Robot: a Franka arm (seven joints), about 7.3 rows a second.
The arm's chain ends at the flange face. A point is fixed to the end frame.
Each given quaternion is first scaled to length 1.
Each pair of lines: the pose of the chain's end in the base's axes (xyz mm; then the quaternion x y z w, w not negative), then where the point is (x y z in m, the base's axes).
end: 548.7, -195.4, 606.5, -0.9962, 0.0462, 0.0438, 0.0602
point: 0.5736 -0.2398 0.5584
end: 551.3, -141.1, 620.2, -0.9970, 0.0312, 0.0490, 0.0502
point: 0.5771 -0.1855 0.5727
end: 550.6, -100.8, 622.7, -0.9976, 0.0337, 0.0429, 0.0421
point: 0.5768 -0.1462 0.5763
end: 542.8, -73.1, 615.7, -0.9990, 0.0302, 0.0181, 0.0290
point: 0.5715 -0.1195 0.5719
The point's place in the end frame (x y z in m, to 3 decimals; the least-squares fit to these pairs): 0.033 0.047 0.040
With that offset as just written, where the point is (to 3 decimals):
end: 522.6, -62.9, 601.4, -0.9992, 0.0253, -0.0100, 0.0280
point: 0.554 -0.109 0.559
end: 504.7, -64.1, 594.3, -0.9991, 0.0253, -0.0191, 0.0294
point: 0.537 -0.110 0.553
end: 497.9, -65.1, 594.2, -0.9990, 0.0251, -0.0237, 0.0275
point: 0.530 -0.112 0.553
